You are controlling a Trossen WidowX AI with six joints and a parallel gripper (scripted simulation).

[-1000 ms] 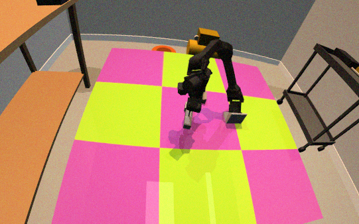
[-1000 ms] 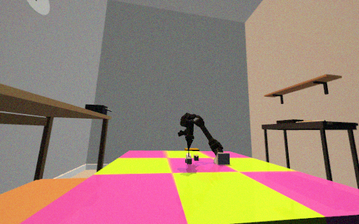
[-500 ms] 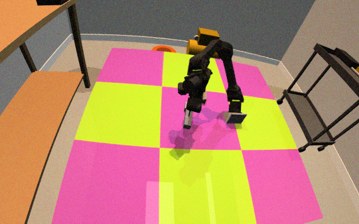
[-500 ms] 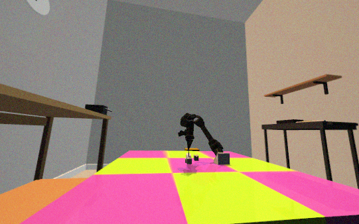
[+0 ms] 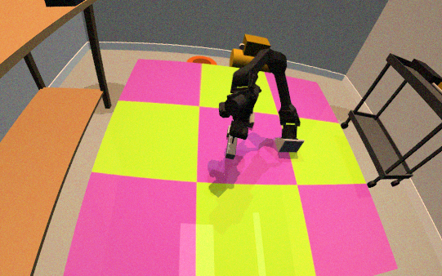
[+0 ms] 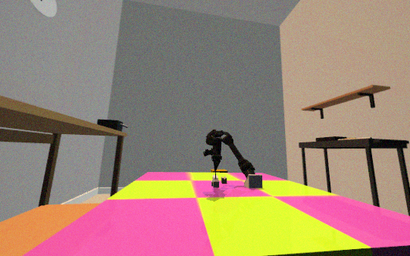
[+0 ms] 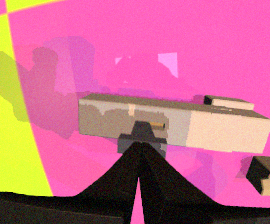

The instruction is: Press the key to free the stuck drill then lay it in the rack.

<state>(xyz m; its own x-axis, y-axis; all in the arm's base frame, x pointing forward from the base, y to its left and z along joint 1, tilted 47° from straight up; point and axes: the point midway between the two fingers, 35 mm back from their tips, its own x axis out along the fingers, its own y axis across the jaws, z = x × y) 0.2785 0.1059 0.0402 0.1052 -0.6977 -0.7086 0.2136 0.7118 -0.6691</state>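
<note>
Right now the drill is 20 mm behind my gripper tip, 60 mm to the right of it and 70 mm below it. The rest, counted from my gripper tip: key (30 mm below); rack (120 mm behind, 180 mm to the right, 100 mm below).
</note>
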